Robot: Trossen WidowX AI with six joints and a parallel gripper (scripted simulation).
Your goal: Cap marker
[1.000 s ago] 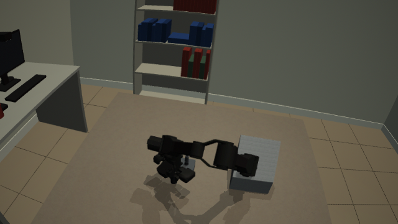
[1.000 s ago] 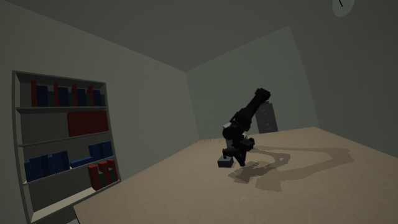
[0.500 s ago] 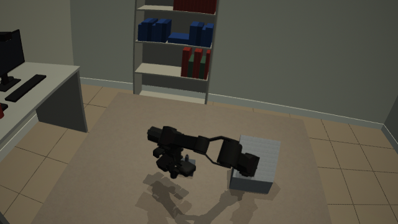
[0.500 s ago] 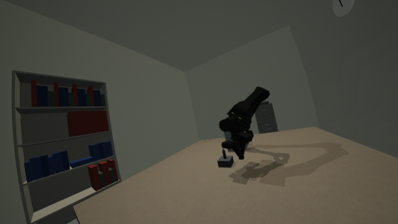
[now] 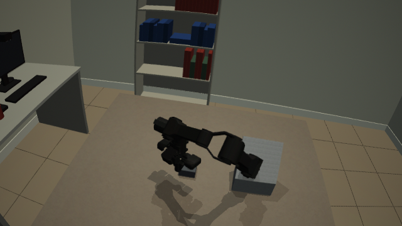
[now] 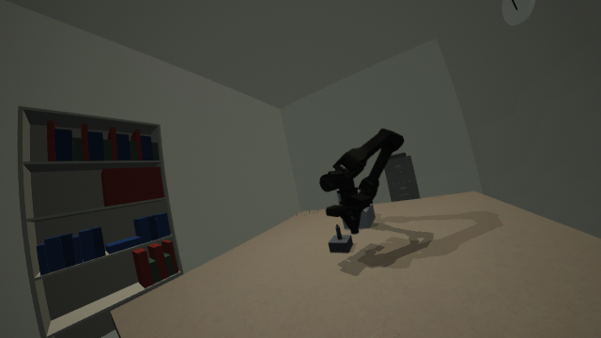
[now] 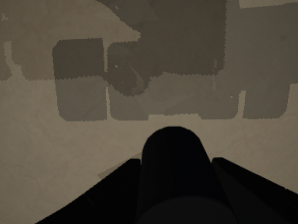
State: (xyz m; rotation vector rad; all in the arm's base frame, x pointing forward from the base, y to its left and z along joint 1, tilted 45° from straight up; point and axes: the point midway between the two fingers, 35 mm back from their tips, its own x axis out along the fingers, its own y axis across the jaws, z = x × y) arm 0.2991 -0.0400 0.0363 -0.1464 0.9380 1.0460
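Now: the holder block 70 mm to the right of my gripper tip, 70 mm below it and 40 mm behind it. From my gripper tip the other things lie so: marker cap: 10 mm above.
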